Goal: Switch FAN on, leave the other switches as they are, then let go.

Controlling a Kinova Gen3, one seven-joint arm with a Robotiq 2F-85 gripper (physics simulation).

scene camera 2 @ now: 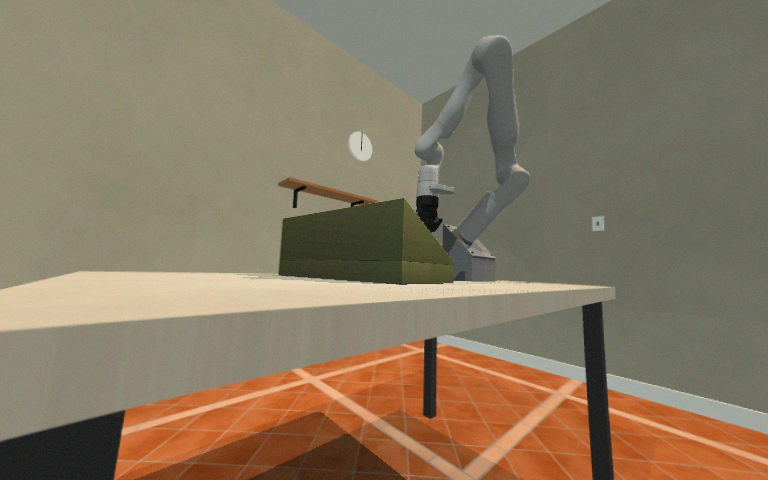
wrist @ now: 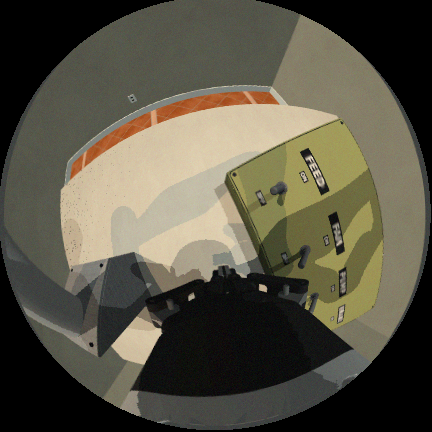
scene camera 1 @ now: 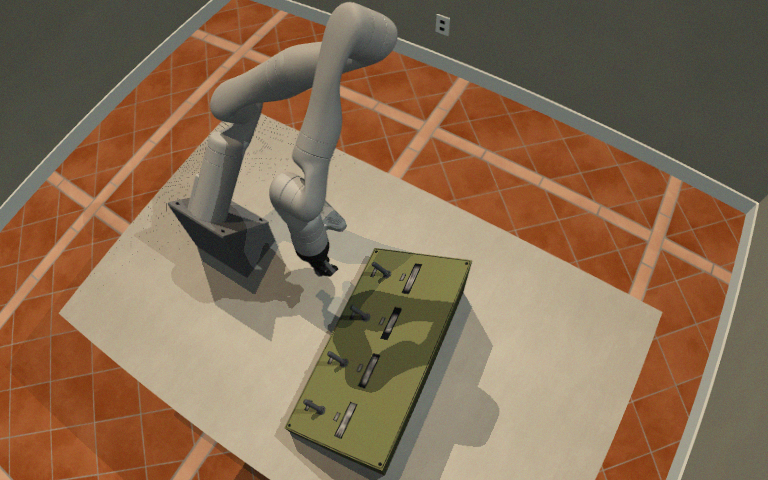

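Where they show: gripper, between the fingertips: (wrist: 223, 271) (scene camera 1: 320, 272); arm's base, origin of its link: (scene camera 2: 464, 235) (wrist: 73, 315) (scene camera 1: 208, 214).
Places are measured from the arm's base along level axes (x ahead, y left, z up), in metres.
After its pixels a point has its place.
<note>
The sloped green panel (scene camera 1: 436, 283) @[x 0.573, y 0.059, z -0.030 m] (scene camera 2: 345, 243) @[x 0.629, y -0.051, z -0.096 m] (wrist: 350, 145) @[x 0.607, y 0.073, z -0.012 m] bears a row of levers. The FAN lever (scene camera 1: 359, 313) @[x 0.433, y -0.061, z -0.074 m] (wrist: 304, 256) @[x 0.428, y -0.052, z -0.071 m] is second, beside the FAN label (scene camera 1: 391, 323) @[x 0.512, y -0.058, z -0.061 m] (wrist: 336, 233) @[x 0.510, y -0.056, z -0.062 m] and its small ON plate (scene camera 1: 382, 320) @[x 0.488, y -0.056, z -0.074 m] (wrist: 326, 240) @[x 0.489, y -0.059, z -0.073 m]. In scene camera 1 it leans away from ON, parallel to the FEED lever (scene camera 1: 381, 270) @[x 0.436, y 0.059, z -0.075 m] (wrist: 278, 189) @[x 0.421, y 0.061, z -0.062 m], the PUMP lever (scene camera 1: 337, 358) @[x 0.432, y -0.178, z -0.073 m] (wrist: 313, 301) @[x 0.433, y -0.172, z -0.078 m] and the fourth lever (scene camera 1: 313, 406) @[x 0.431, y -0.298, z -0.073 m]. My gripper (scene camera 1: 331, 271) @[x 0.306, y -0.005, z -0.068 m] (scene camera 2: 434, 226) (wrist: 223, 271) @[x 0.306, y -0.005, z -0.068 m] is shut and empty, off the panel's lever-side edge, apart from every lever.
The panel stands on the pale table (scene camera 1: 538, 339) @[x 0.852, y 0.082, z -0.190 m] (scene camera 2: 169, 300) @[x 1.046, y 0.210, z -0.190 m] (wrist: 165, 145) @[x 0.291, y 0.294, z -0.190 m]. The arm's dark wedge base (scene camera 1: 237, 254) @[x 0.092, y -0.044, z -0.068 m] (wrist: 120, 285) @[x 0.101, y 0.019, z -0.100 m] stands left of the gripper in scene camera 1. A wall shelf (scene camera 2: 328, 190) and a clock (scene camera 2: 360, 146) are behind.
</note>
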